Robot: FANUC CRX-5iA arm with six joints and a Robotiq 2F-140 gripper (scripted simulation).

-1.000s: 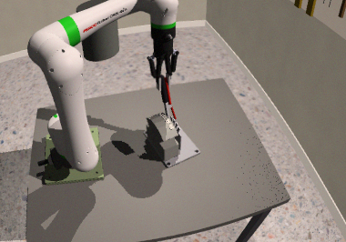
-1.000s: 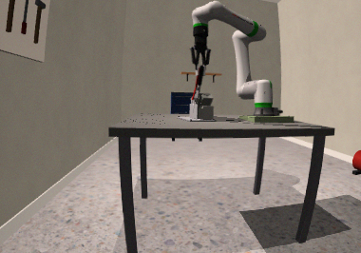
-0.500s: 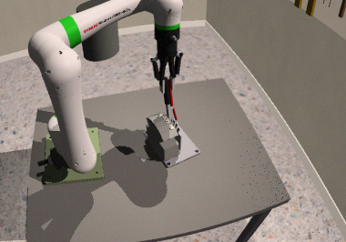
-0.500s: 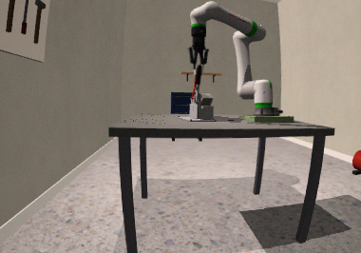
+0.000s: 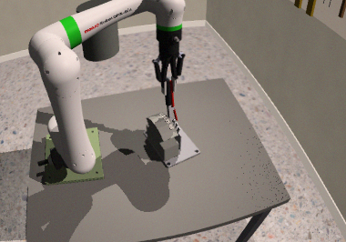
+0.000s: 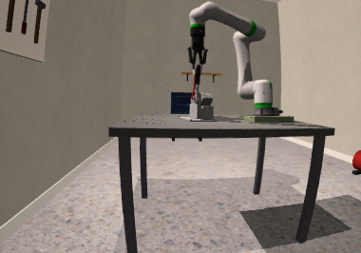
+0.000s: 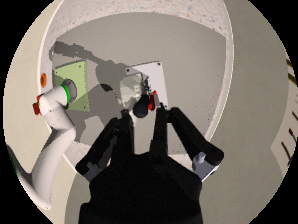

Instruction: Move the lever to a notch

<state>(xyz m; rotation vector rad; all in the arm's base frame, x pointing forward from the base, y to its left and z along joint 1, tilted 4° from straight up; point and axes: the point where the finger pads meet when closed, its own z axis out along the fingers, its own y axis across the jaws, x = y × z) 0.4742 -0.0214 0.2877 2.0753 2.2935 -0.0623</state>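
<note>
My gripper is now 11 cm above the red bar, 2 cm short of it and 1 cm to the left of it.
</note>
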